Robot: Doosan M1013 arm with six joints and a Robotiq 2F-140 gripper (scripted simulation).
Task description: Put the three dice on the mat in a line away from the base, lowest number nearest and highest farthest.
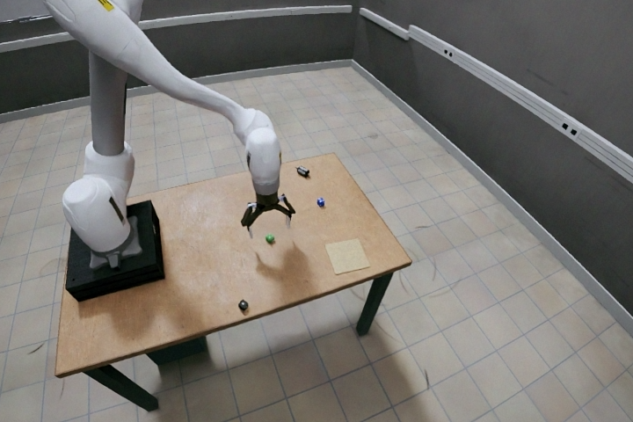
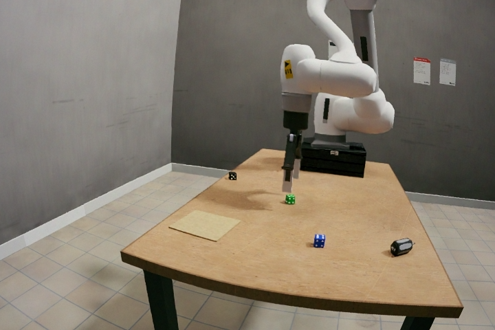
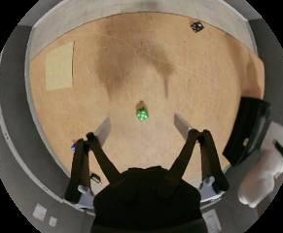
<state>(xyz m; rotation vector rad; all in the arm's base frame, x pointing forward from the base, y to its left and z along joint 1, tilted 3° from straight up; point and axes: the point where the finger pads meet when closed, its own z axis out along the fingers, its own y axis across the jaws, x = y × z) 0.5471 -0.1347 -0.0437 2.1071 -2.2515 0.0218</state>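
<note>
Now: the green die 6 cm below my hand. Also, from my hand: tan mat (24 cm ahead, 19 cm to the right, 7 cm below); blue die (27 cm ahead, 10 cm to the left, 6 cm below); black die (19 cm behind, 23 cm to the right, 6 cm below).
</note>
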